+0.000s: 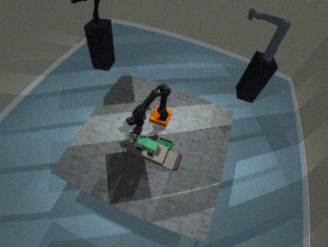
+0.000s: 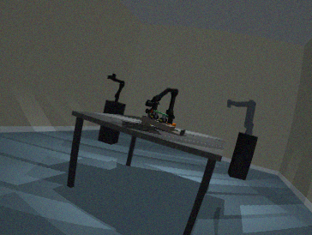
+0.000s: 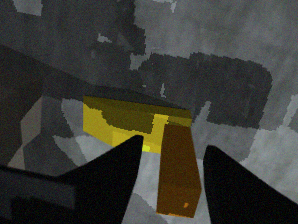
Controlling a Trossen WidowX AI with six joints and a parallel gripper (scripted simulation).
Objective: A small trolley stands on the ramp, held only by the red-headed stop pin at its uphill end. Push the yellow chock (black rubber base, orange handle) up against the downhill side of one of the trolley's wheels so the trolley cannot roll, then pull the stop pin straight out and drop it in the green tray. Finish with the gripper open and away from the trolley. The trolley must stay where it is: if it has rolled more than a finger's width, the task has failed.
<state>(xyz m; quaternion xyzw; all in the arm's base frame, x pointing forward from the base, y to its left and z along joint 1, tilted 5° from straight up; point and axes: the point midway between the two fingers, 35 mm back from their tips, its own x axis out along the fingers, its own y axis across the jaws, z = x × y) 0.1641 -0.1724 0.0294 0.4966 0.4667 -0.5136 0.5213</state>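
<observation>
The stop pin lies 130 mm ahead of my gripper tip, 10 mm to the left of it and 100 mm above it. Also, from my gripper tip: yellow chock 20 mm ahead, 10 mm below; beige ramp 170 mm ahead, 110 mm to the left, 20 mm above; green trolley 170 mm ahead, 110 mm to the left, 80 mm above.
</observation>
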